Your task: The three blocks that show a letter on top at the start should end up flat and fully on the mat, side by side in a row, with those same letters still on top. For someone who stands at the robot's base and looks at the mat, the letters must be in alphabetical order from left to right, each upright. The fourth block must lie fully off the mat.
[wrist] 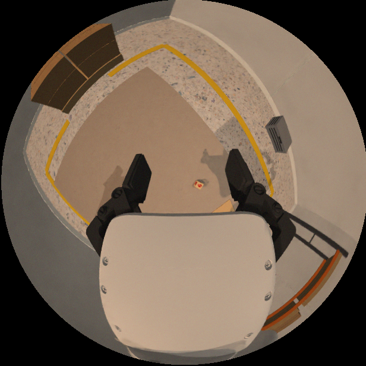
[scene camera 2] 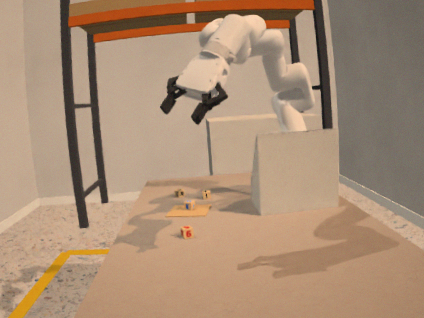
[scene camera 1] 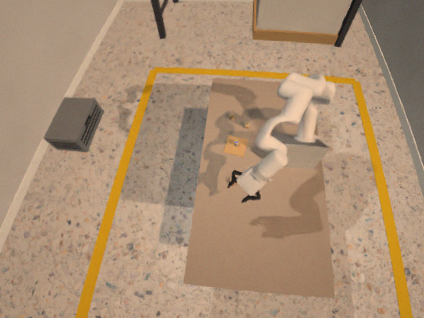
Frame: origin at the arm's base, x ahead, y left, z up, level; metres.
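Seen in the pictures: gripper, between the fingertips: (scene camera 2: 178, 116) (scene camera 1: 235, 194); arm's base, origin of its link: (scene camera 2: 301, 156) (scene camera 1: 304, 139).
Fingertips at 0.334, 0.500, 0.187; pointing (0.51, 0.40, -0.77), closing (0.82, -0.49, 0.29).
Note:
Offsets run from my fingertips to a thing's top centre, as dx, dy, dz. Level surfaces: height alone.
A small wooden block with red marks @(+0.041, -0.193, -0.323) (scene camera 2: 187, 232) (wrist: 198, 184) lies on the table in front of the mat; the gripper mostly hides it in scene camera 1. A block with blue marks @(+0.075, -0.472, -0.319) (scene camera 1: 236, 143) (scene camera 2: 189, 204) sits on the thin orange mat @(+0.076, -0.462, -0.349) (scene camera 1: 228, 150) (scene camera 2: 173, 213) (wrist: 222, 207). Two more blocks lie off the mat behind it, one at the left (scene camera 1: 231, 116) (scene camera 2: 180, 193) and one at the right (scene camera 1: 246, 125) (scene camera 2: 206, 194). Their top letters are too small to read. My gripper (scene camera 1: 236, 194) (scene camera 2: 181, 116) (wrist: 186, 160) is open and empty, high above the table.
The brown table top @(dz -0.353) (scene camera 1: 260, 250) (scene camera 2: 240, 295) (wrist: 140, 115) bears a pale box-shaped block (scene camera 1: 302, 154) (scene camera 2: 297, 172) at the arm's base side. A black-posted rack (scene camera 2: 71, 125) stands behind the table. A grey case (scene camera 1: 75, 122) (wrist: 279, 134) stands on the floor beyond the yellow line.

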